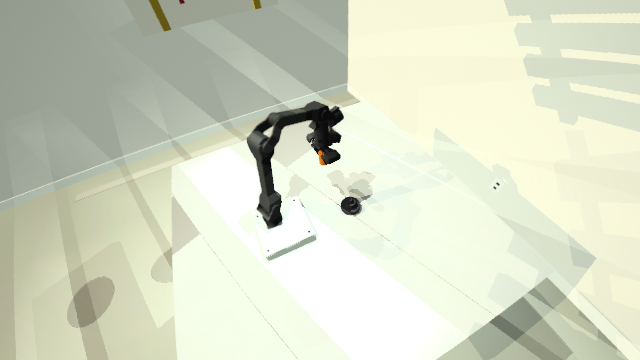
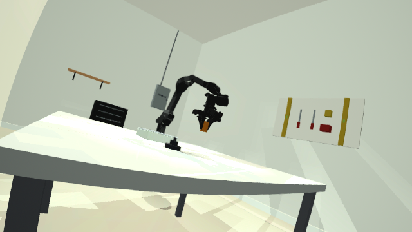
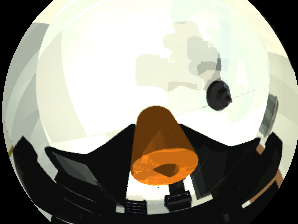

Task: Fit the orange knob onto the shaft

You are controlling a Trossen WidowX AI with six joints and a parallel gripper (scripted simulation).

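Now: gripper tip 18 cm to the left of the round dark pedestal, 11 cm above it and 6 cm short of it. From my gripper tip the other things lie so: orange knob (2 cm above).
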